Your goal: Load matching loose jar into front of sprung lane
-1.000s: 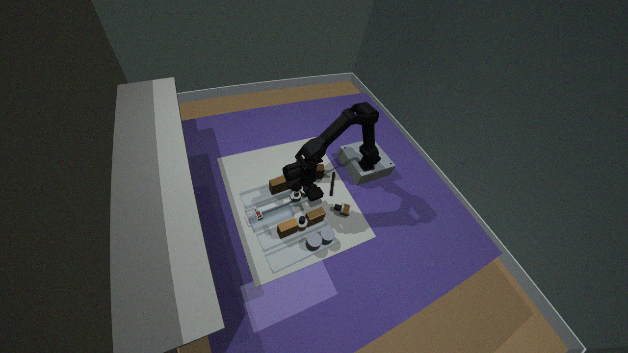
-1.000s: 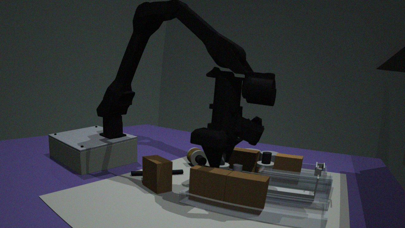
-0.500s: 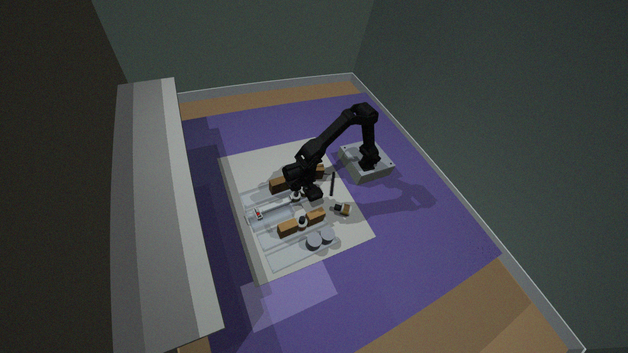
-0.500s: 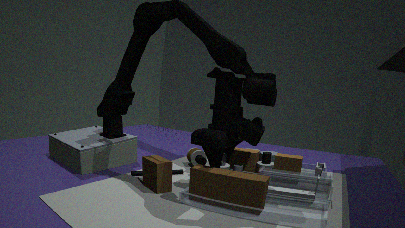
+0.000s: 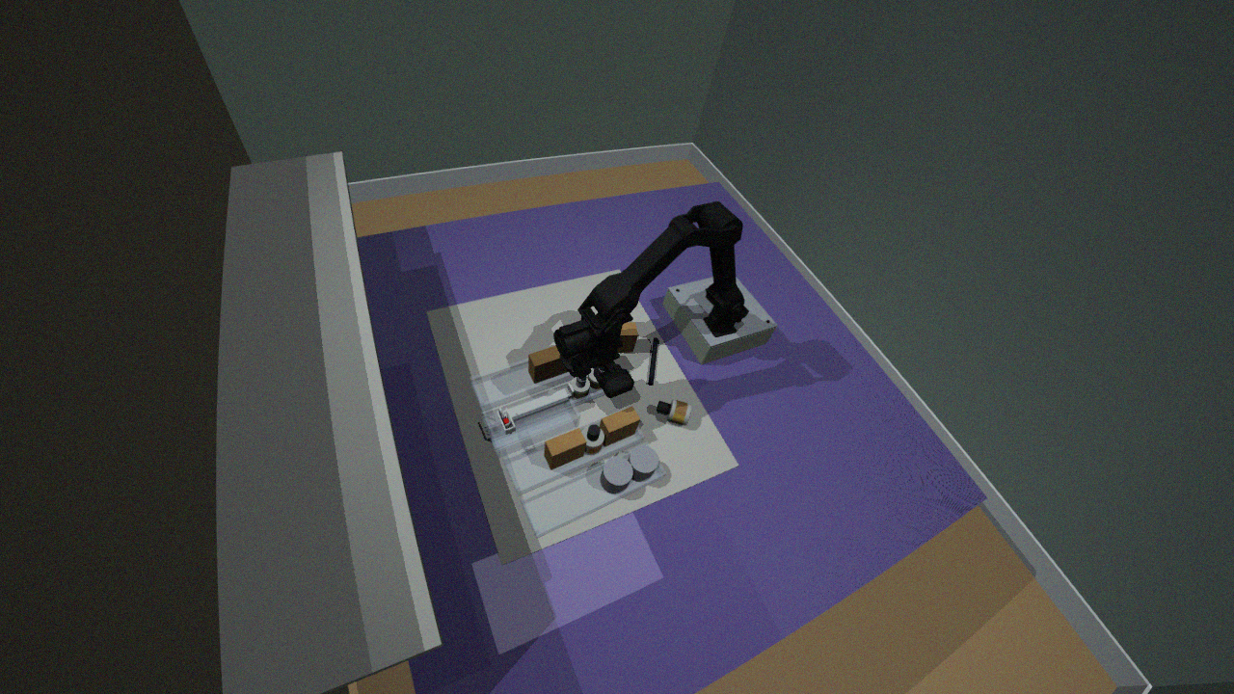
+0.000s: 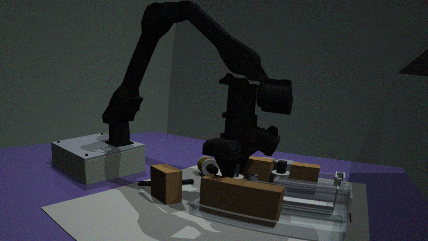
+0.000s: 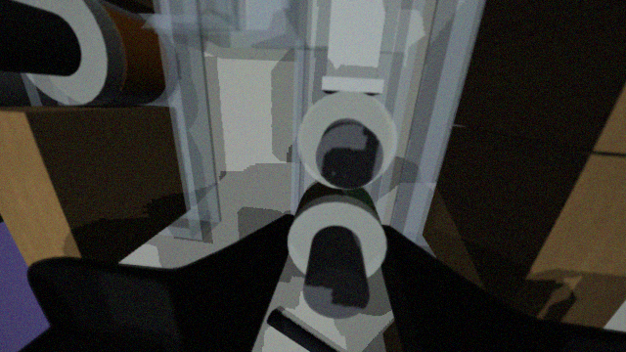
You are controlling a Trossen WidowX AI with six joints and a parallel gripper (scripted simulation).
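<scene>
The brown box is 10 cm to the right of my gripper tip, 10 cm behind it and 1 cm below it. From my gripper tip the other things lie so: red mark: 22 cm ahead, 7 cm to the left, 3 cm above; black rod: 16 cm behind, 4 cm below, 3 cm to the right; pusher plate: 15 cm ahead, 5 cm to the left, 1 cm above.
</scene>
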